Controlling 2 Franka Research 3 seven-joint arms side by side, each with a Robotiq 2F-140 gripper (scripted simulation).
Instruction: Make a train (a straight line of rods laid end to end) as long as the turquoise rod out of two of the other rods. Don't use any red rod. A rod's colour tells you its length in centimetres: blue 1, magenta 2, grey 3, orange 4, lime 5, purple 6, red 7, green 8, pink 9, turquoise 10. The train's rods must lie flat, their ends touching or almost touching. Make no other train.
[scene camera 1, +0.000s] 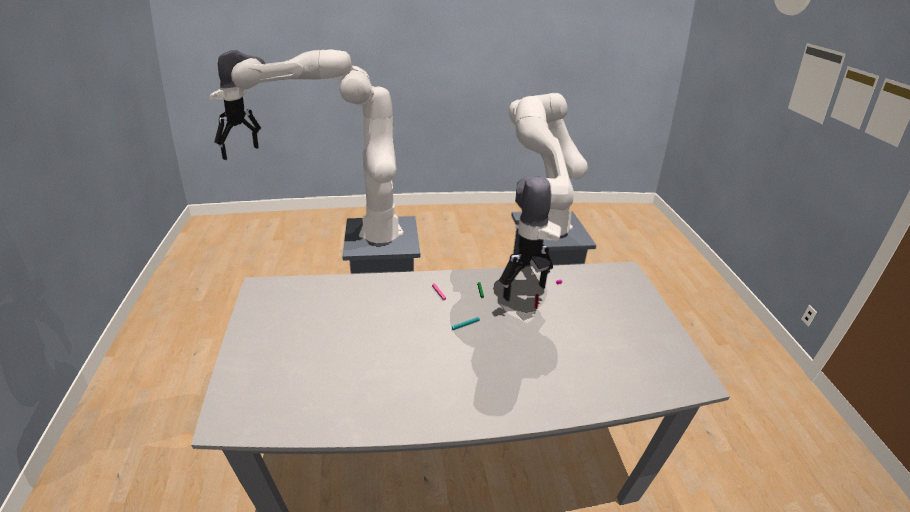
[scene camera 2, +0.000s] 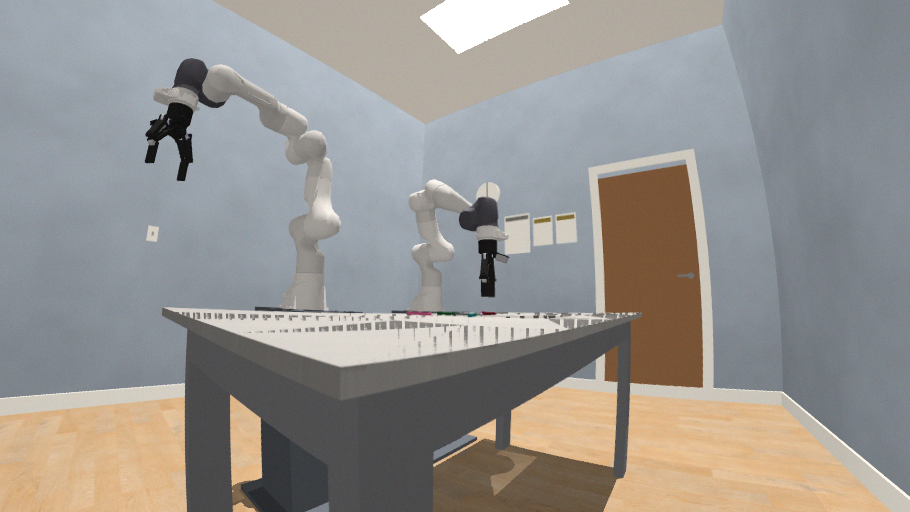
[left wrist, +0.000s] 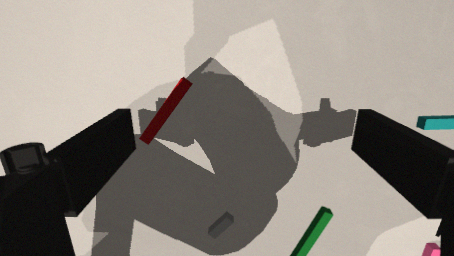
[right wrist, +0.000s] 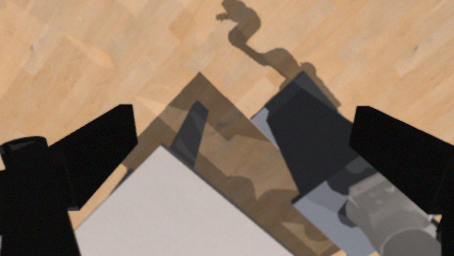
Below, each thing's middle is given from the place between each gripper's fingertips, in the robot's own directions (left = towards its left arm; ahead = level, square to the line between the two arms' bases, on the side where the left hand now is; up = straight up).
The red rod (left wrist: 182, 87) is 80 mm below my left hand (scene camera 1: 524, 292), 60 mm to the left of it and 30 mm behind it.
I see the red rod 520 mm ahead of my right hand (scene camera 2: 166, 172), 1080 mm to the left of it and 410 mm below it.
